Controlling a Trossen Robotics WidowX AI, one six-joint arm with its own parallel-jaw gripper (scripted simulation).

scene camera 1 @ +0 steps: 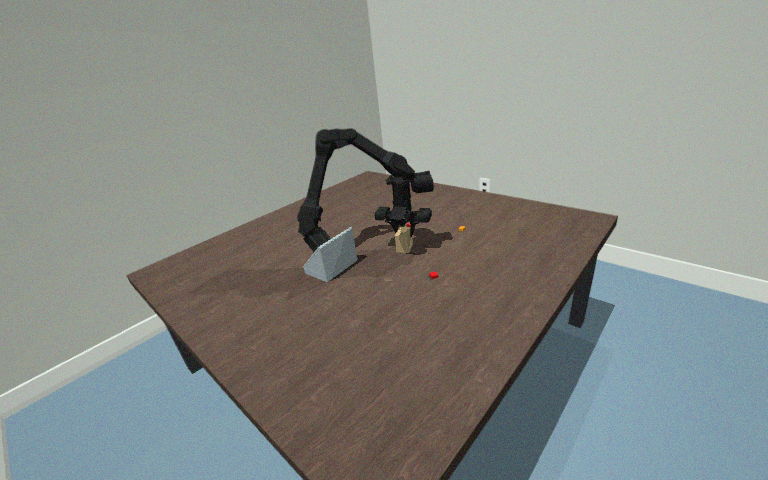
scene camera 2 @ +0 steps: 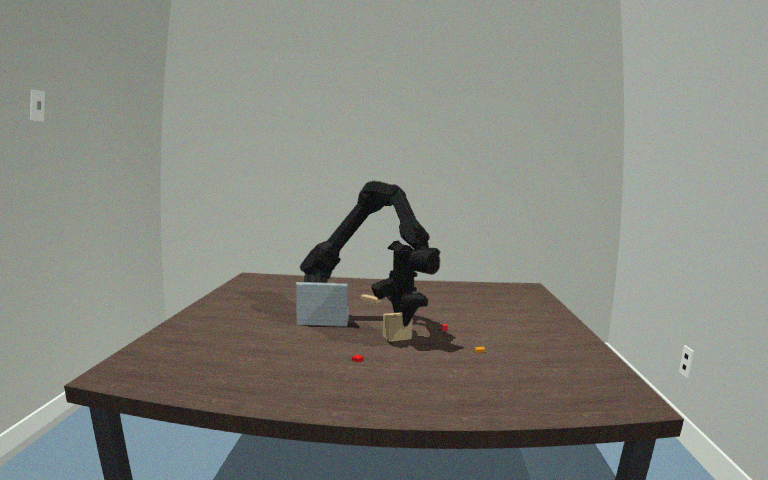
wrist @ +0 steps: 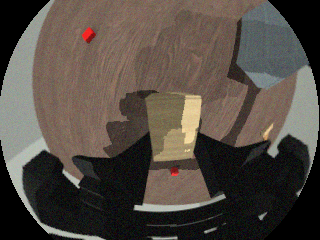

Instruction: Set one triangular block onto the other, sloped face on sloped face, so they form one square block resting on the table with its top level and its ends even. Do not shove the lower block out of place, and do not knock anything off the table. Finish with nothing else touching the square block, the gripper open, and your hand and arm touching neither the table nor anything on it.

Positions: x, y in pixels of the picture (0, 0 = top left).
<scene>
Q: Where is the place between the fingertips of my gripper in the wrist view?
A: At 170, 133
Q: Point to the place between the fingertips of my gripper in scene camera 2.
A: At 401, 323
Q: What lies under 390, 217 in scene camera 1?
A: My gripper.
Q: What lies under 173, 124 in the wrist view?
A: A triangular wooden block.
</scene>
